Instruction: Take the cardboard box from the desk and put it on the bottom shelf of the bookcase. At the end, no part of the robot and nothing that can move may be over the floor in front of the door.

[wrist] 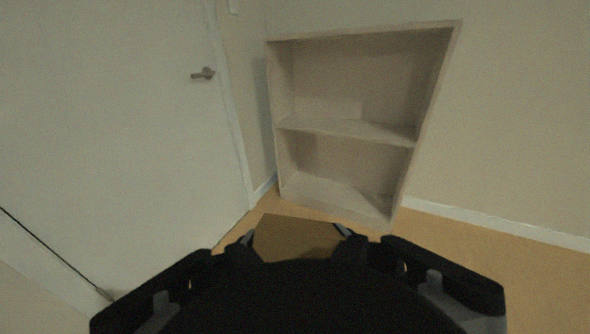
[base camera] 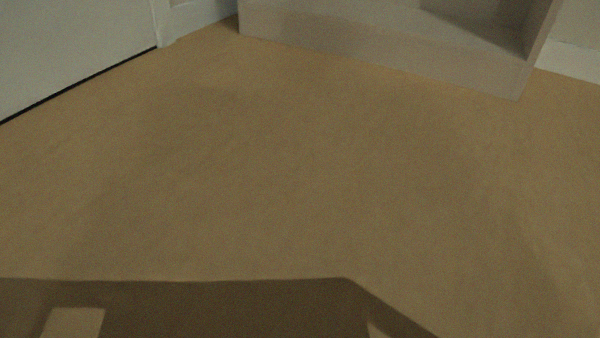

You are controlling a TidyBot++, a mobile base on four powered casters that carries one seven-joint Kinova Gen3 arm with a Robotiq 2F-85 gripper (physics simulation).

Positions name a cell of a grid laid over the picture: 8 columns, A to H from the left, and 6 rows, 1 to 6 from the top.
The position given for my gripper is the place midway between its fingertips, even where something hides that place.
Labels:
my gripper: wrist E5; not seen in the base camera view (out of frame)
brown cardboard box: wrist D5; not seen in the base camera view (out of frame)

